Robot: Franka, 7 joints.
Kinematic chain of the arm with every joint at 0, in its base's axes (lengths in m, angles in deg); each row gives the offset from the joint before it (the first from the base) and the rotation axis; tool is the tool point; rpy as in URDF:
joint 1: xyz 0 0 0.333 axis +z
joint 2: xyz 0 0 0 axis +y
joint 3: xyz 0 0 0.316 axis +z
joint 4: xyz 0.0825 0 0 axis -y
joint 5: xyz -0.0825 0 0.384 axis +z
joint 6: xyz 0 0 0 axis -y
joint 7: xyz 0.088 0 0 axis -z
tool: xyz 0 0 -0.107 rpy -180 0 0
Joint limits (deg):
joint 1: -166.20..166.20
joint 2: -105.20..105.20
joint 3: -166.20..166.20
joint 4: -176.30..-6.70
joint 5: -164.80..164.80
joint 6: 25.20..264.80
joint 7: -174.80..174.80
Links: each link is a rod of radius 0.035 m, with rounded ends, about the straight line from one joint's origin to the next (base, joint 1, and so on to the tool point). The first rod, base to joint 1, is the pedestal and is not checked.
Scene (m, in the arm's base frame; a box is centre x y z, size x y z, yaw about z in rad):
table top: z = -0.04
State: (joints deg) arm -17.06 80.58 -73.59 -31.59 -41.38 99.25 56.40
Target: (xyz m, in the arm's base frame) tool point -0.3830 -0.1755 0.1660
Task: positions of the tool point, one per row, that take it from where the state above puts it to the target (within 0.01 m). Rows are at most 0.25 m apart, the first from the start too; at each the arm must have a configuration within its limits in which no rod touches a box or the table.
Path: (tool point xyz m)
1: 0.4396 -0.6536 0.3382
2: 0.2440 -0.7106 0.2636
3: 0.0437 -0.6976 0.2027
4: -0.1365 -0.6203 0.1607
5: -0.2755 -0.4930 0.1405
6: -0.3594 -0.3367 0.1428
7: -0.3830 -0.1755 0.1660

